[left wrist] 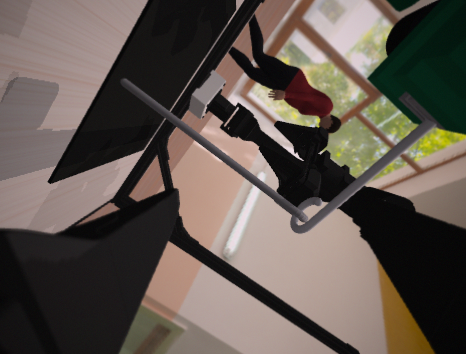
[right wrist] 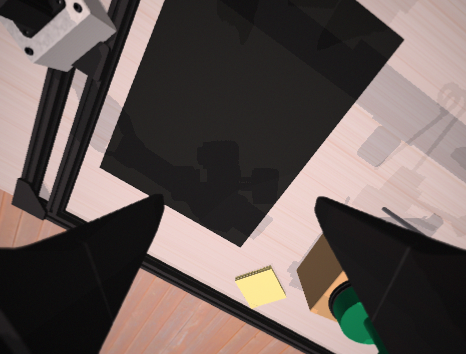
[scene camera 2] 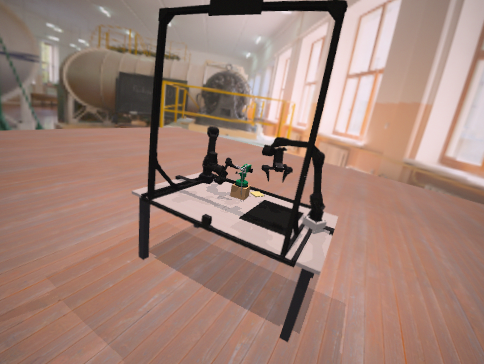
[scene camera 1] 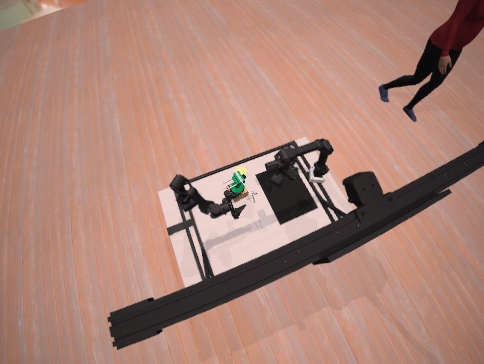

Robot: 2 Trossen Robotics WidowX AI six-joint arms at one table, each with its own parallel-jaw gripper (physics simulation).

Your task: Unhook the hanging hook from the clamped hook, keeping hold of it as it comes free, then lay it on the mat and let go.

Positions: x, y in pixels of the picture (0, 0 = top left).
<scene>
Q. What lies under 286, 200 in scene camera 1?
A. A black mat.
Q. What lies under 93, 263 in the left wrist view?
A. My left gripper.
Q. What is my right gripper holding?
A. Nothing.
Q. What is my left gripper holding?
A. Nothing.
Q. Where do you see a black mat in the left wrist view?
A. At 162, 53
</scene>
